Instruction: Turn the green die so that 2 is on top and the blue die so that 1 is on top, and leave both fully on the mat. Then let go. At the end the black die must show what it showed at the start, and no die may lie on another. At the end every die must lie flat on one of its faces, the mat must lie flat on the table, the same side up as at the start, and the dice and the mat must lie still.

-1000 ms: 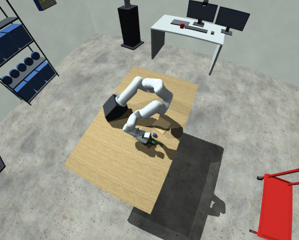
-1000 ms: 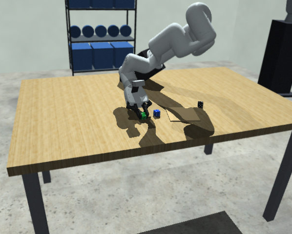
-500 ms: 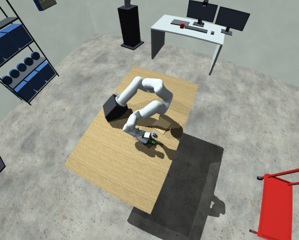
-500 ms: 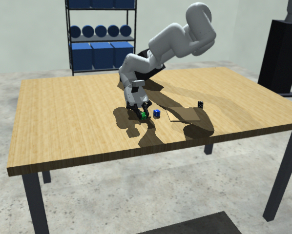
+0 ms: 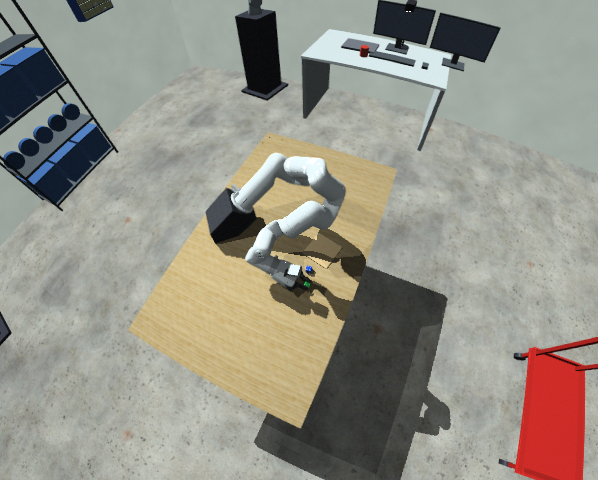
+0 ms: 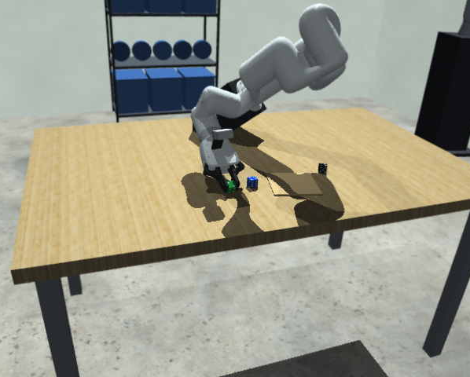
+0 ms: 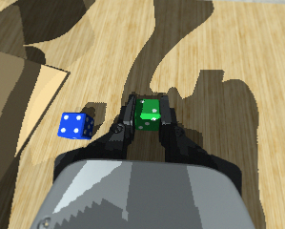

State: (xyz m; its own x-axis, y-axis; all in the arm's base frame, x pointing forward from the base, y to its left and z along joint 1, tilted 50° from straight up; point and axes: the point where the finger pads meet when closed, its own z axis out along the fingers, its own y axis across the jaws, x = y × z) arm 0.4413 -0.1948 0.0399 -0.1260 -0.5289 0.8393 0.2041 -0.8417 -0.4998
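Right now the green die is 10 mm below my hand and 10 mm ahead of it. Also, from my hand: black die (310 mm to the left, 110 mm behind, 10 mm below); tan mat (200 mm to the left, 30 mm behind, 20 mm below); blue die (70 mm to the left, 30 mm behind, 10 mm below).
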